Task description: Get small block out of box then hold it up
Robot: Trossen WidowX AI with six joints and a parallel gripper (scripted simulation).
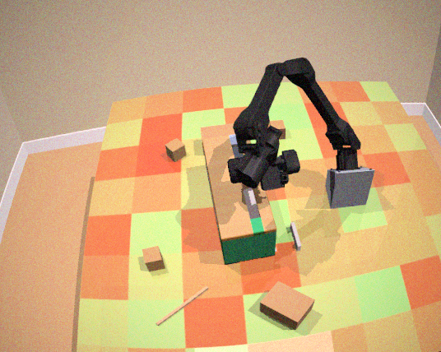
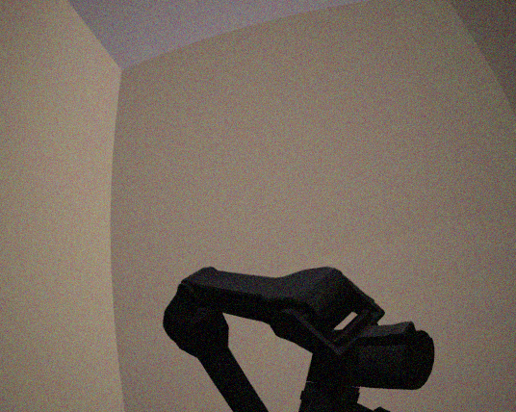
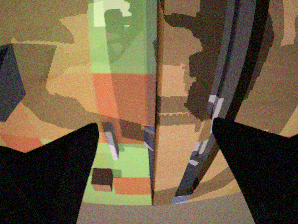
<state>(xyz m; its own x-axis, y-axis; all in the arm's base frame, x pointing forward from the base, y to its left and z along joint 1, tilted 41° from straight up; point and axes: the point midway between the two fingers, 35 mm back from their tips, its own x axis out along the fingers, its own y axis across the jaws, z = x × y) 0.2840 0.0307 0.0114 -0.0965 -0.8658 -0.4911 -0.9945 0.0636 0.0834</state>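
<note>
The long box is 70 mm below my gripper tip, 30 mm ahead of it and 20 mm to the right of it. The rest, counted from my gripper tip: thin stick (300 mm to the left, 280 mm ahead, 130 mm below); then brown block (50 mm below, 50 mm ahead, 40 mm to the right).
</note>
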